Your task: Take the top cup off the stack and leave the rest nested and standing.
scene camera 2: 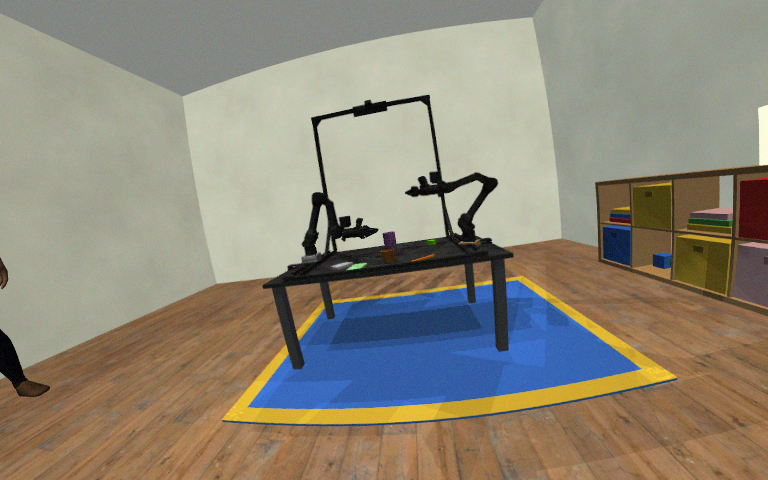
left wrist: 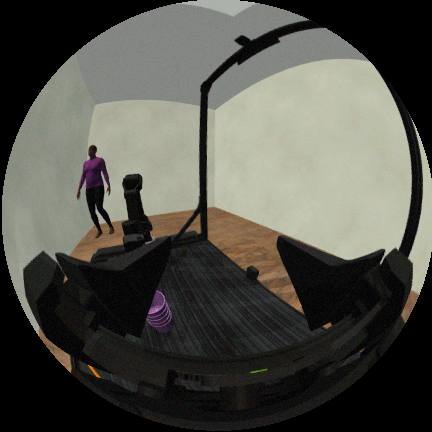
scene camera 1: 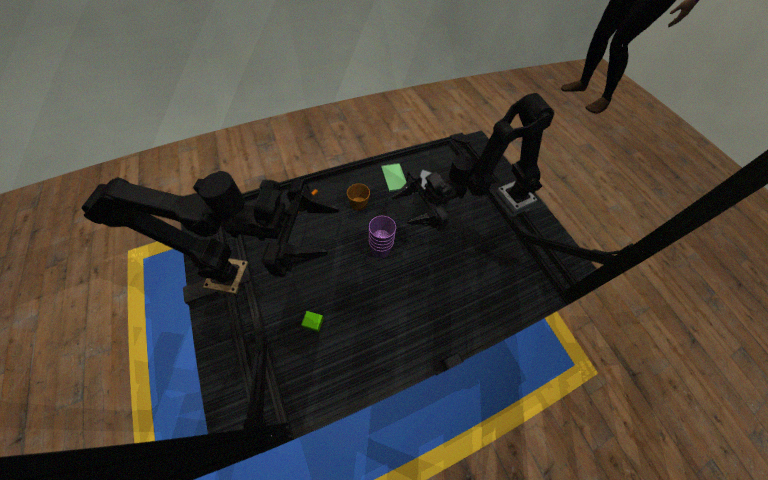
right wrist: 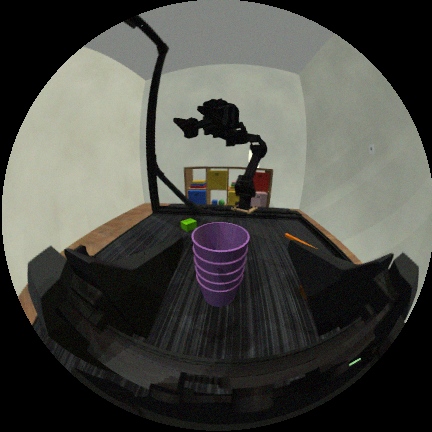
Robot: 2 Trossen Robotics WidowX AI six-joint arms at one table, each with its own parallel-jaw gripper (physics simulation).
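Frame: origin at the left arm's base, x ahead, y left, z up, level; metres.
Seen in the pictures: left gripper, fingertip midpoint: (scene camera 2: 408, 192) (left wrist: 224, 241) (scene camera 1: 333, 230) (right wrist: 183, 113); right gripper, fingertip midpoint: (scene camera 2: 378, 230) (scene camera 1: 399, 210) (right wrist: 237, 244); left arm's base, link origin: (scene camera 2: 469, 241) (scene camera 1: 225, 273) (right wrist: 244, 207); right arm's base, link origin: (scene camera 2: 311, 254) (scene camera 1: 518, 193).
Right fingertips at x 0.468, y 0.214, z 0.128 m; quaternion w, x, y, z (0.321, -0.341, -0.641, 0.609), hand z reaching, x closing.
Observation:
Pixels of each thing's middle, then the offset from my right fingertips to it.
- top cup, body centre: (right wrist: 219, 249) (scene camera 1: 380, 233) (left wrist: 153, 308) dx -0.043, dy -0.049, dz -0.054 m
- orange cup, body centre: (scene camera 1: 357, 198) (scene camera 2: 389, 255) dx -0.141, dy +0.117, dz -0.126 m
- thin orange stick, body centre: (right wrist: 302, 243) (scene camera 2: 423, 258) dx -0.321, dy +0.080, dz -0.152 m
- green block, body centre: (scene camera 1: 312, 321) (right wrist: 188, 224) dx -0.188, dy -0.301, dz -0.143 m
- pale green flat piece, body centre: (scene camera 1: 394, 177) dx -0.032, dy +0.258, dz -0.152 m
- white item, body centre: (scene camera 1: 427, 183) (scene camera 2: 342, 265) dx +0.090, dy +0.247, dz -0.149 m
A stack of several nested purple cups (scene camera 1: 381, 242) (scene camera 2: 389, 242) (left wrist: 161, 316) (right wrist: 220, 280) stands upright on the black table. The top cup (scene camera 1: 382, 226) (right wrist: 220, 245) has its open mouth upward. My right gripper (scene camera 1: 398, 210) (scene camera 2: 376, 230) (right wrist: 237, 244) is open and empty, close to the stack and apart from it; in the right wrist view the stack shows between and beyond its fingers. My left gripper (scene camera 1: 332, 232) (scene camera 2: 407, 192) (left wrist: 224, 241) is open and empty, raised high over the table on the other side of the stack. In the left wrist view one finger hides part of the stack.
An orange cup (scene camera 1: 357, 198) (scene camera 2: 387, 255) stands near the stack. A thin orange stick (scene camera 2: 423, 258) (right wrist: 300, 240), a green block (scene camera 1: 312, 320) (right wrist: 188, 224), a pale green flat piece (scene camera 1: 393, 176) and a white item (scene camera 1: 425, 178) (scene camera 2: 341, 264) lie on the table. A person stands beyond it.

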